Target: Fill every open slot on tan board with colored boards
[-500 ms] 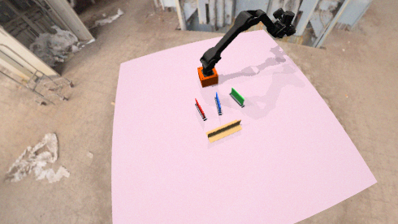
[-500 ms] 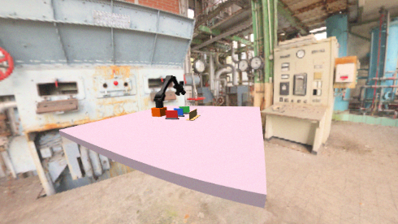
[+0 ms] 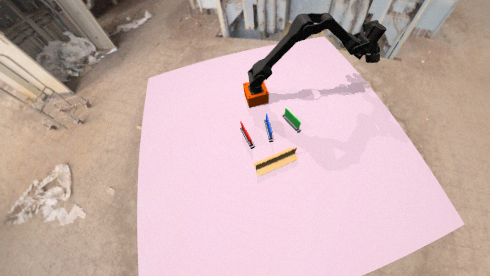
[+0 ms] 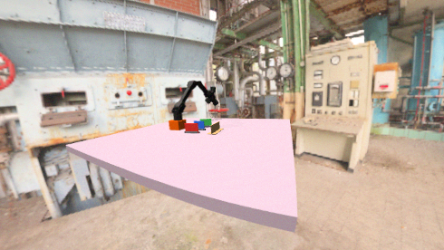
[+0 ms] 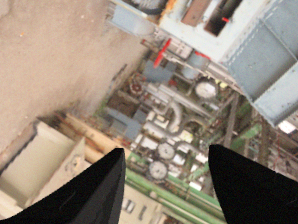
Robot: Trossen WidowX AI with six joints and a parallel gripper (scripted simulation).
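My gripper tip is now 760 mm to the left of the red board, 210 mm above it and 160 mm short of it. Round my gripper tip: blue board 660 mm to the right, 210 mm below, 160 mm ahead; then tan board 690 mm to the right, 310 mm ahead, 210 mm below; then green board 550 mm to the right, 210 mm below, 160 mm ahead.
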